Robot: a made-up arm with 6 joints. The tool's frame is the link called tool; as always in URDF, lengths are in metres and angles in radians. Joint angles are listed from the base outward.
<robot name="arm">
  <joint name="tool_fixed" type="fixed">
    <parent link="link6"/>
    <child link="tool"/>
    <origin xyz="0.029 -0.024 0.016" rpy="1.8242 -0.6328 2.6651"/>
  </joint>
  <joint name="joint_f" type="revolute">
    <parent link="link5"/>
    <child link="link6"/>
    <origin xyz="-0.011 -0.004 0.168" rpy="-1.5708 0 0"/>
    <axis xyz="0 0 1"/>
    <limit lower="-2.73" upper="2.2"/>
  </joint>
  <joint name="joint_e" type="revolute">
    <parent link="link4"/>
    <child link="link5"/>
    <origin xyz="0.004 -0.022 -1.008" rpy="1.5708 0 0"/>
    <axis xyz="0 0 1"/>
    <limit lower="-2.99" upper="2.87"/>
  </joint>
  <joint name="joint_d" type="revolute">
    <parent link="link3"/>
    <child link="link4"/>
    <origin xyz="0.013 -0.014 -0.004" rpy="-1.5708 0 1.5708"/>
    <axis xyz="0 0 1"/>
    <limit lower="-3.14" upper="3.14"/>
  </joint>
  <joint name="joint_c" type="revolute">
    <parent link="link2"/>
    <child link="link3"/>
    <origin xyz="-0.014 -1.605 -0.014" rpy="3.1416 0 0"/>
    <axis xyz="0 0 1"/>
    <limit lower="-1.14" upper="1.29"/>
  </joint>
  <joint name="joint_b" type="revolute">
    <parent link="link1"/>
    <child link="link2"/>
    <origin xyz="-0.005 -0.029 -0.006" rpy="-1.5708 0 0"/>
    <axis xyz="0 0 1"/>
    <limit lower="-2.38" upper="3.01"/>
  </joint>
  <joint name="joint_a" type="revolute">
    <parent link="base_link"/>
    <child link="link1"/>
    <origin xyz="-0.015 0.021 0.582" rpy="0 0 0"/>
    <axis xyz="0 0 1"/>
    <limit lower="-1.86" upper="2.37"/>
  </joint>
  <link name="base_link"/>
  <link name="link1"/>
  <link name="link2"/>
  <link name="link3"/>
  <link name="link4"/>
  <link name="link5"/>
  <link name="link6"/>
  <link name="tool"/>
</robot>
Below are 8 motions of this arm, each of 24 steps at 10 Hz.
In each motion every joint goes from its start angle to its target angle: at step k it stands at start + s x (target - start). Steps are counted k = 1, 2, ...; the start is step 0. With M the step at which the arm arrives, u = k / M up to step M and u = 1 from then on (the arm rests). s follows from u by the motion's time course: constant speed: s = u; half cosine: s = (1 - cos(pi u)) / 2; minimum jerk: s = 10 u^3 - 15 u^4 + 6 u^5.
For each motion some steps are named. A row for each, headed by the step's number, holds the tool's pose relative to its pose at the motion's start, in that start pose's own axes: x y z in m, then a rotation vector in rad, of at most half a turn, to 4 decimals.
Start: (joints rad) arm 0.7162 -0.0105 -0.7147 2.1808 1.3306 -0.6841
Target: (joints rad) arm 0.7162 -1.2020 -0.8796 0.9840 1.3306 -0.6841
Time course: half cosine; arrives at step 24
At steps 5, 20, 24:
5: -0.0006 0.0980 0.1370 0.1211 -0.0426 -0.1003
20: 0.2474 0.1239 1.3645 0.8686 -0.0173 -1.1449
24: 0.2819 0.0685 1.4431 0.9021 0.0151 -1.2415

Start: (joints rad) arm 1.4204 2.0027 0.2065 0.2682 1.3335 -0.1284
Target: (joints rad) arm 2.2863 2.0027 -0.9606 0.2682 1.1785 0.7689
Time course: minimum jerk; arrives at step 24
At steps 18, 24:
18: 0.5945 0.7326 0.5530 0.4621 1.3600 1.0769
24: 0.6058 0.8453 0.6091 0.4986 1.5378 1.1936

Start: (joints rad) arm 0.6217 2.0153 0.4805 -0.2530 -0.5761 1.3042
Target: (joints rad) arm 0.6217 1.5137 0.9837 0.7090 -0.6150 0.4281
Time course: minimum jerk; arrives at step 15
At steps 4, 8, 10, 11, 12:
4: 0.0243 0.1857 -0.0960 0.0931 -0.0738 -0.0342
8: 0.2712 0.9060 -0.3243 0.4158 -0.4219 -0.1935
10: 0.4924 1.2751 -0.3530 0.5664 -0.6437 -0.3060
11: 0.5926 1.4110 -0.3462 0.6206 -0.7352 -0.3561
12: 0.6700 1.5064 -0.3348 0.6585 -0.8034 -0.3949

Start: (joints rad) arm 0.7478 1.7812 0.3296 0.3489 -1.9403 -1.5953
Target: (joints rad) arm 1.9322 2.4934 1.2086 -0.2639 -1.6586 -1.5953
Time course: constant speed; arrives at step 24
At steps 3, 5, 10, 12, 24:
3: 0.2750 -0.0800 -0.0086 -0.0779 0.0315 -0.0414
5: 0.4471 -0.1565 -0.0055 -0.1276 0.0556 -0.0708
10: 0.8214 -0.4140 0.0392 -0.2429 0.1251 -0.1507
12: 0.9439 -0.5367 0.0732 -0.2848 0.1562 -0.1853
24: 1.2973 -1.3142 0.4560 -0.4746 0.3677 -0.4220

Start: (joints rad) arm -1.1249 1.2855 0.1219 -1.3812 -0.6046 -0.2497
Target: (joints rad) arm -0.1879 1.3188 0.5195 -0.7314 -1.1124 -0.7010
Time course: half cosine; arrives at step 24
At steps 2, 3, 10, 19, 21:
2: 0.0082 -0.0252 0.0042 0.0230 0.0059 0.0030
3: 0.0183 -0.0566 0.0088 0.0515 0.0129 0.0065
10: 0.1916 -0.5785 -0.0081 0.5106 0.0938 0.0220
19: 0.4807 -1.3988 -0.4257 1.2136 0.1711 -0.1430
21: 0.5146 -1.4889 -0.5124 1.2934 0.1830 -0.1810

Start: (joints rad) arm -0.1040 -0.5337 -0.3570 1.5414 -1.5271 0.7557
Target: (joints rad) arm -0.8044 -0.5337 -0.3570 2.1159 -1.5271 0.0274
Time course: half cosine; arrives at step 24
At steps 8, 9, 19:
8: 0.0023 -0.0036 -0.0019 0.0133 -0.1584 0.2498
9: 0.0023 -0.0038 -0.0020 0.0229 -0.1960 0.3047
19: -0.0121 0.0010 0.0094 0.2496 -0.5629 0.7521

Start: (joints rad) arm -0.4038 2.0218 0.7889 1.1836 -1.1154 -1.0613
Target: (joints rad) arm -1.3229 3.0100 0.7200 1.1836 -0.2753 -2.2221
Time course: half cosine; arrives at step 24
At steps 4, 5, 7, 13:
4: -0.0251 -0.2043 0.0529 -0.0412 -0.0147 0.0858
5: -0.0294 -0.3150 0.0788 -0.0635 -0.0240 0.1345
7: -0.0111 -0.5926 0.1370 -0.1198 -0.0523 0.2648
13: 0.4594 -1.5242 0.2824 -0.3142 -0.2394 0.8732

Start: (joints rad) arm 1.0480 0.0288 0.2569 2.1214 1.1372 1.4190
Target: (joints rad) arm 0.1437 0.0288 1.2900 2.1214 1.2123 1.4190
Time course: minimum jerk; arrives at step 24
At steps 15, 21, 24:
15: 0.6348 0.3378 -0.4425 -0.3579 0.8641 0.0754
21: 0.6965 0.3096 -0.7045 -0.4646 1.1764 -0.0246
24: 0.6971 0.3046 -0.7201 -0.4706 1.1953 -0.0332

